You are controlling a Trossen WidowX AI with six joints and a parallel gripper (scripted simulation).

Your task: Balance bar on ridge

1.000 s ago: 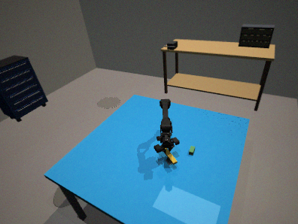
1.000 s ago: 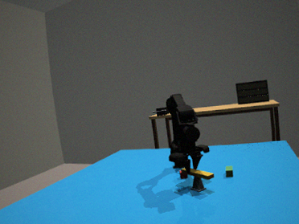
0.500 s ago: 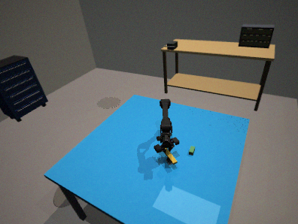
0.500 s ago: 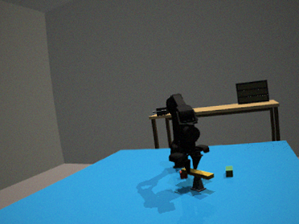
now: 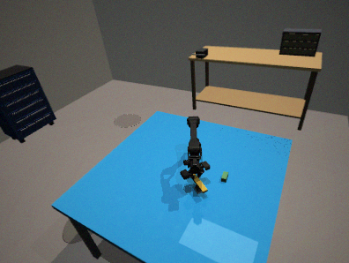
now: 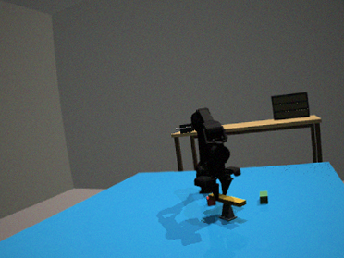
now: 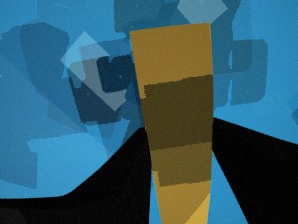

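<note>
My gripper tip is 30 mm to the right of the yellow bar and 20 mm short of it. From my gripper tip the other things lie so: small red block (120 mm behind, 70 mm to the right, 50 mm below); green block (150 mm to the left, 140 mm behind, 50 mm below).
</note>
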